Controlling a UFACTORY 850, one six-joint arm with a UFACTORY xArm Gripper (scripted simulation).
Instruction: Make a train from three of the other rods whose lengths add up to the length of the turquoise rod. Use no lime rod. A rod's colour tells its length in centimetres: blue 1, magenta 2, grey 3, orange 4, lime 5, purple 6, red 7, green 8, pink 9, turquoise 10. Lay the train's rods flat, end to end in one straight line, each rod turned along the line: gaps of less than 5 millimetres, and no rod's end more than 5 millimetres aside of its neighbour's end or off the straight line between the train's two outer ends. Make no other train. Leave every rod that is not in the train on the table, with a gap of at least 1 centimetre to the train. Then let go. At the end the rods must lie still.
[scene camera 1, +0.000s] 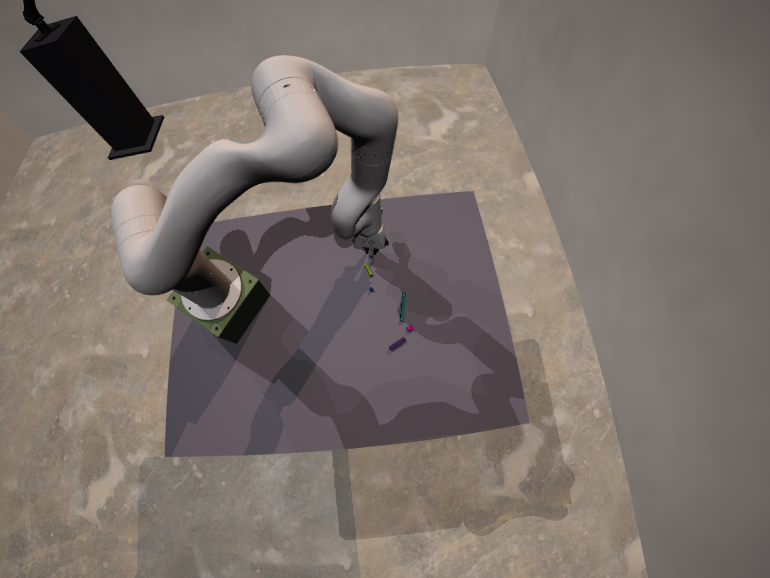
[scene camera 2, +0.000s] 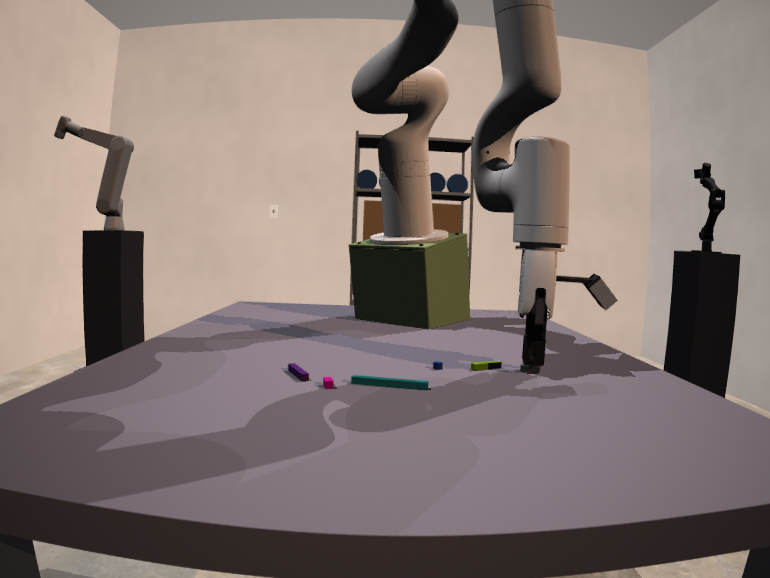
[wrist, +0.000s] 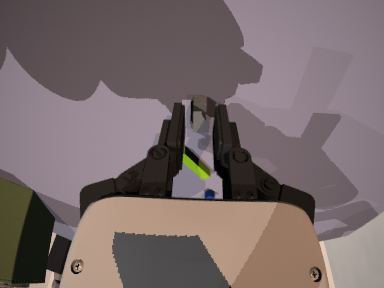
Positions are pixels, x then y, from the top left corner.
Labels:
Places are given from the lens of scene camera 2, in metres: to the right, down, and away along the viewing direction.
my gripper (scene camera 2: 532, 363): 0.22, 0.11, 0.73
turquoise rod (scene camera 2: 355, 379): -0.04, 0.12, 0.64

